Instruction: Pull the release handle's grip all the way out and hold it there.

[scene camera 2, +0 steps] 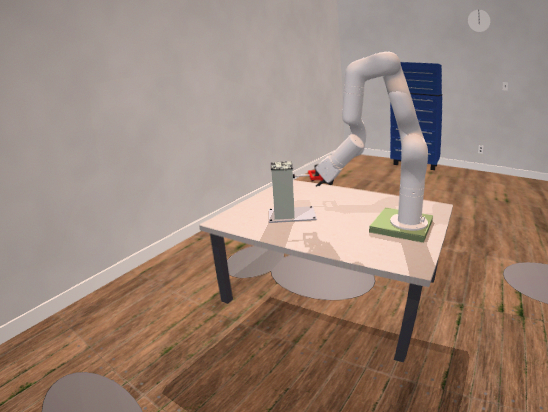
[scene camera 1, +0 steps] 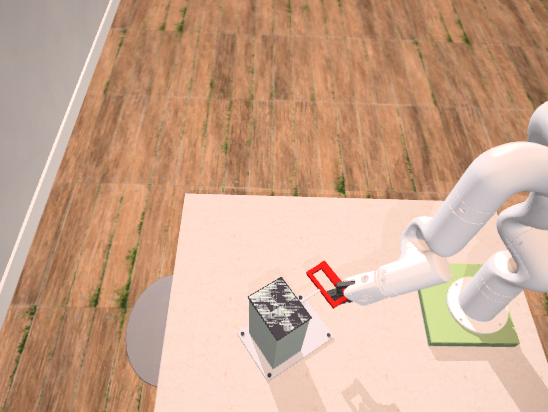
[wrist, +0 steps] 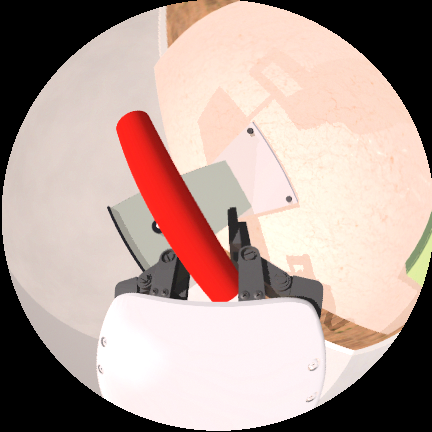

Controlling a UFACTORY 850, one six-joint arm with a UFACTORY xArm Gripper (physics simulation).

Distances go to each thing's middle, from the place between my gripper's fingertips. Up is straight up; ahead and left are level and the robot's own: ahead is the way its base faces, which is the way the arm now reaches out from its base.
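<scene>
As for the pale base plate (scene camera 1: pixel 317 334), my gripper's now 170 mm above it, and it's also 60 mm to the right of the plate and 110 mm short of it.
</scene>
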